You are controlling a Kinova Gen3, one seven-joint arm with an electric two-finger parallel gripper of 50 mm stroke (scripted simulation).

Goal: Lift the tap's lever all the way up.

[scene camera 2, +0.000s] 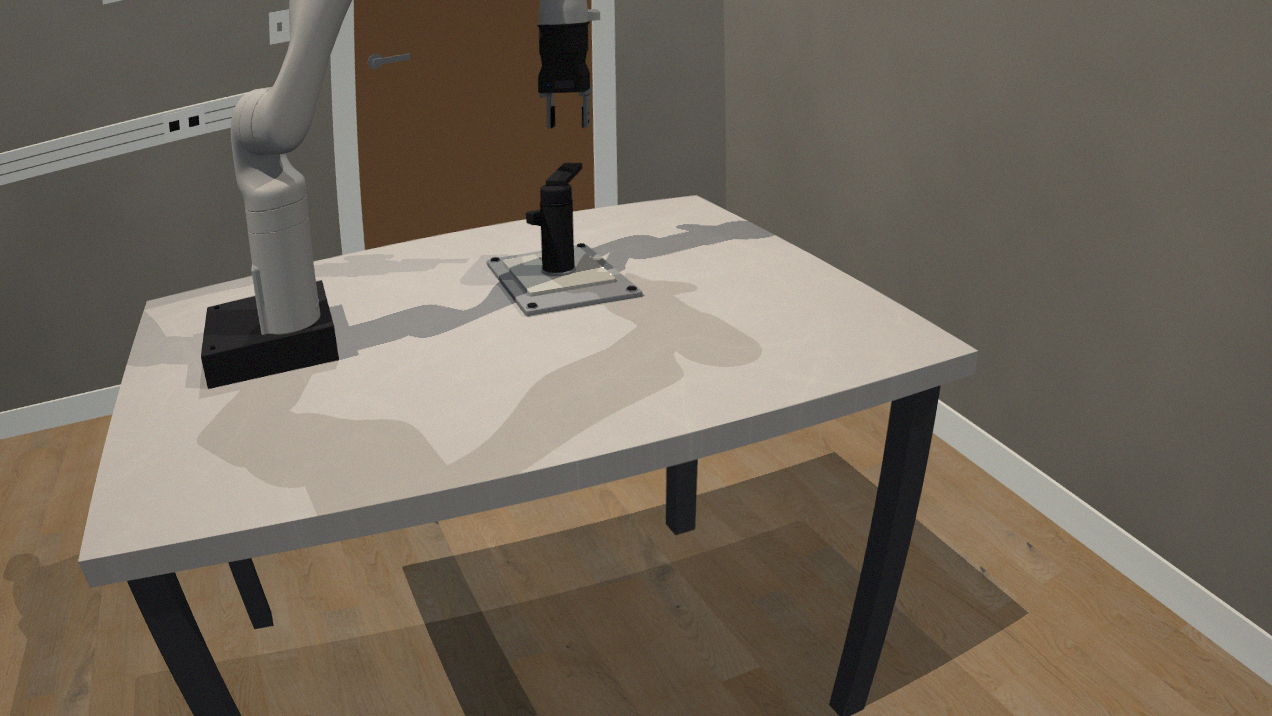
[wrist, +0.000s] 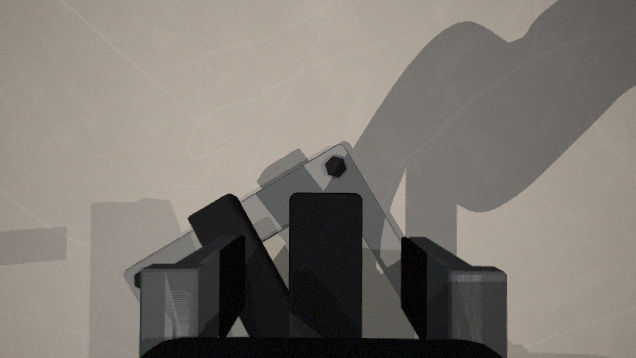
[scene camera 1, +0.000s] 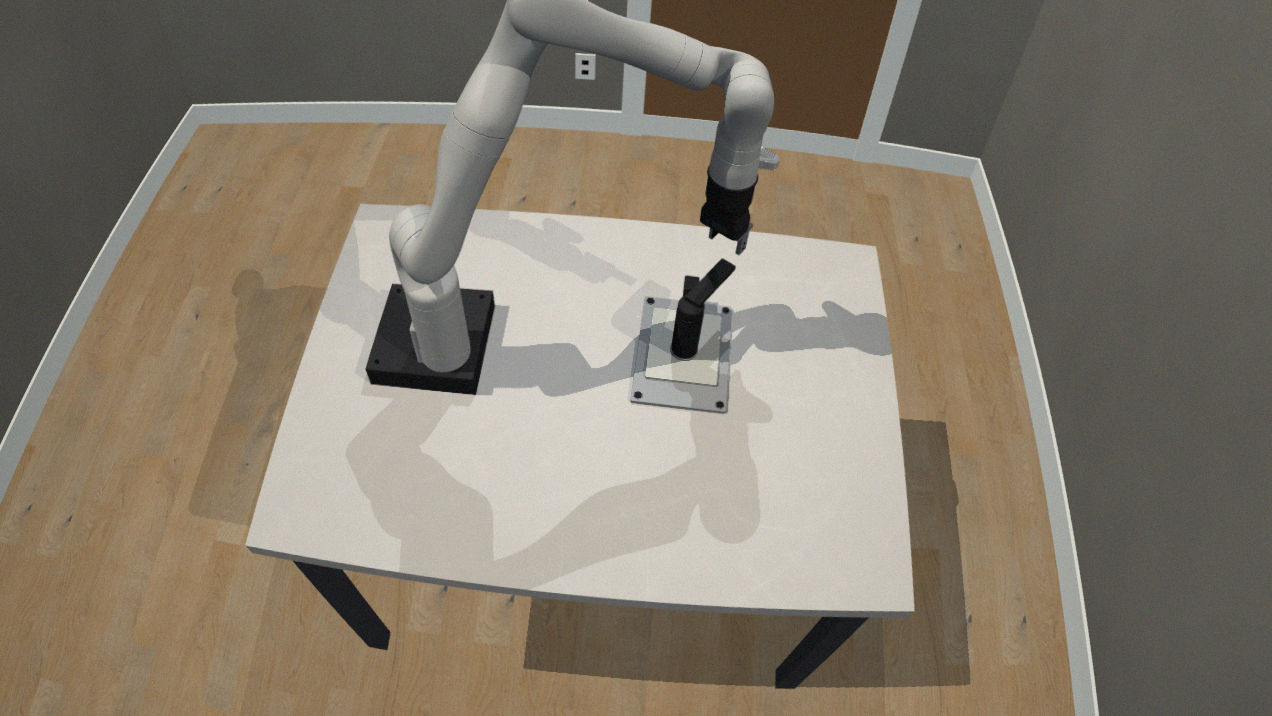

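Note:
Black lever [scene camera 1: 723, 269] visible; the lever also appears in the wrist view [wrist: 325, 229]. Baseplate [scene camera 1: 645, 391] visible, with the baseplate appearing too in scene camera 2 [scene camera 2: 620, 290] and in the wrist view [wrist: 334, 171]. The gripper [scene camera 2: 568, 126] is likewise visible in scene camera 1 [scene camera 1: 726, 243] and in the wrist view [wrist: 322, 271].

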